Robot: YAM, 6 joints.
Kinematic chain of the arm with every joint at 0, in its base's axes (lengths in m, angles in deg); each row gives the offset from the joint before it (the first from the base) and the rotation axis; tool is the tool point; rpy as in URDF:
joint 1: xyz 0 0 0.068 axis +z
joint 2: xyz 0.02 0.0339 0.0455 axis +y
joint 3: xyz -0.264 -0.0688 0 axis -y
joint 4: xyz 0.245 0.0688 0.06 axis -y
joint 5: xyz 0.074 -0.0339 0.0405 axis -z
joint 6: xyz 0.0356 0 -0.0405 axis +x
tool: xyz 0 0 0 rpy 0 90 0
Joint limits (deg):
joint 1: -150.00..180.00
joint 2: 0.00..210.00
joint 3: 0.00..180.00
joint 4: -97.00..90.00
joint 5: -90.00..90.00
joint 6: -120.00..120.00
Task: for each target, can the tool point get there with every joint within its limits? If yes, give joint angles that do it. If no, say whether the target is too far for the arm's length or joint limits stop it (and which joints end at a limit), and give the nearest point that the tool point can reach.
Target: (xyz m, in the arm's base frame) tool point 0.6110 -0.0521 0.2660
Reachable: yes | joints -3.93 159.99 165.07 -15.37 16.54 -24.59
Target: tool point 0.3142 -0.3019 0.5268
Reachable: yes | joints 134.08 42.59 159.50 38.96 26.19 71.26
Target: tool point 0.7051 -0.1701 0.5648
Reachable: no: too far | nearest point 0.5319 -0.1283 0.4508 | short by 0.212 m
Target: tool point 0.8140 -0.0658 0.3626
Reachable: no: too far | nearest point 0.6153 -0.0497 0.3003 | short by 0.209 m
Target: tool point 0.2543 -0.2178 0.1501
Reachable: yes | joints -44.98 100.12 50.80 -1.58 -46.06 27.16
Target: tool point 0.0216 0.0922 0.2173
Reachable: yes | joints 78.46 33.83 32.74 -62.97 4.37 -48.74
